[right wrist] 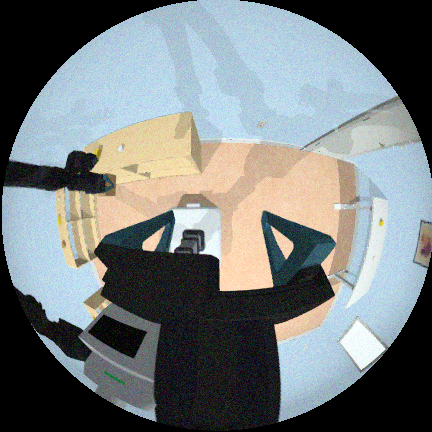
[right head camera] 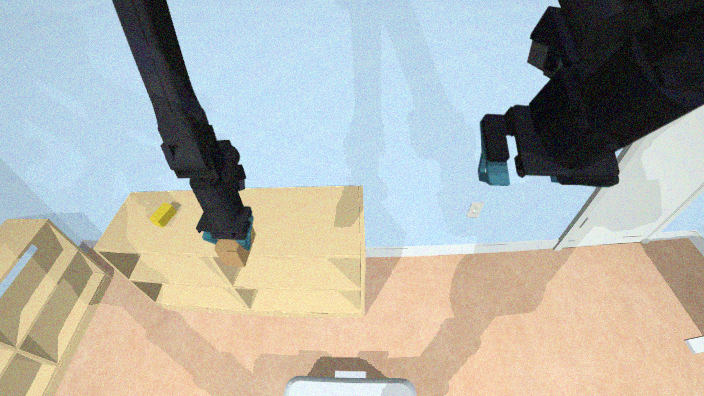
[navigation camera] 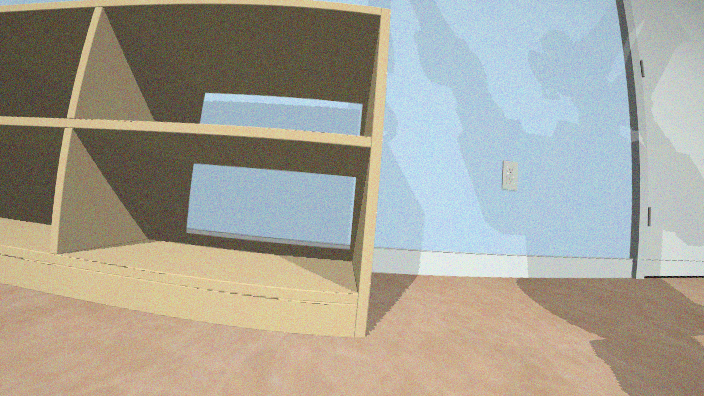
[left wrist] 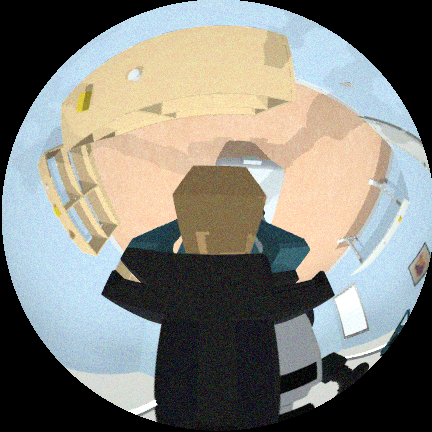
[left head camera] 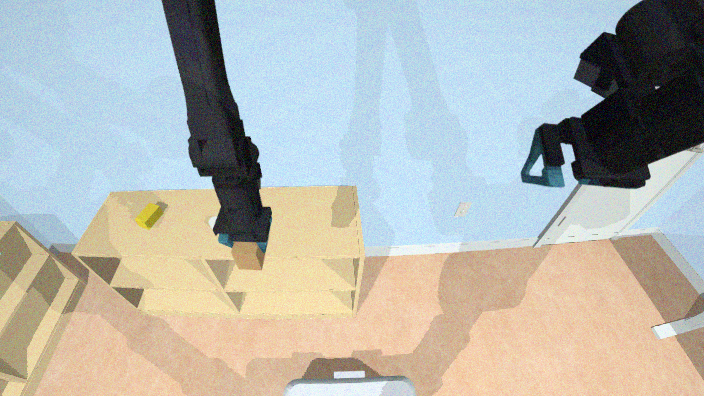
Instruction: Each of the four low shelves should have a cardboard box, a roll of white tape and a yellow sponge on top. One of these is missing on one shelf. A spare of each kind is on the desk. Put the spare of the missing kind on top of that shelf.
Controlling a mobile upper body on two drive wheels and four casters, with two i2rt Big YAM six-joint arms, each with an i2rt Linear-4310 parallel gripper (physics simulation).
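Frame: origin at the left arm's base, x ahead, y left, z up, level; metres.
Where they show: left gripper, fingertip midpoint: point(right wrist: 109, 186) point(right head camera: 238, 247) point(left wrist: 217, 215); right gripper, fingertip midpoint: point(right wrist: 217, 214) point(right head camera: 516, 176) point(left head camera: 551, 178).
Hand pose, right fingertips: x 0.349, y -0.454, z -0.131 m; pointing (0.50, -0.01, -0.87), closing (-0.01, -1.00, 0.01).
Each offset is from my right fingertips to the top centre of the thing. Level surfaces: height alone.
My left gripper point(left head camera: 243, 244) point(right head camera: 227, 240) is shut on a cardboard box {dx +0.100, dy +0.456, dz -0.244 m} point(left head camera: 247, 255) point(right head camera: 231, 252) point(left wrist: 220, 210) point(right wrist: 111, 185), in front of and above a low shelf point(left head camera: 310, 215) point(right head camera: 310, 215) point(left wrist: 210, 55) point(right wrist: 160, 135) point(navigation camera: 220, 131). A yellow sponge {dx +0.489, dy +1.074, dz -0.624 m} point(left head camera: 149, 216) point(right head camera: 162, 214) point(left wrist: 84, 101) lies on that shelf's top at the left. A white tape roll {dx +0.468, dy +0.762, dz -0.645 m} point(left wrist: 134, 75) point(right wrist: 121, 148) stands on the same top; in the left head camera my left gripper mostly hides it. No cardboard box shows on this top. My right gripper point(right wrist: 217, 214) is open and empty, raised at the right.
Another low shelf point(left head camera: 75, 281) point(right head camera: 107, 274) point(left wrist: 80, 205) stands at the left, with a yellow sponge point(left wrist: 57, 211) on top. The white desk {dz -0.559 m} point(left wrist: 385, 240) point(right wrist: 372, 250) is at the right in the wrist views, with a yellow sponge point(right wrist: 381, 222). A door point(left head camera: 615, 200) point(right head camera: 635, 190) stands right of the shelf.
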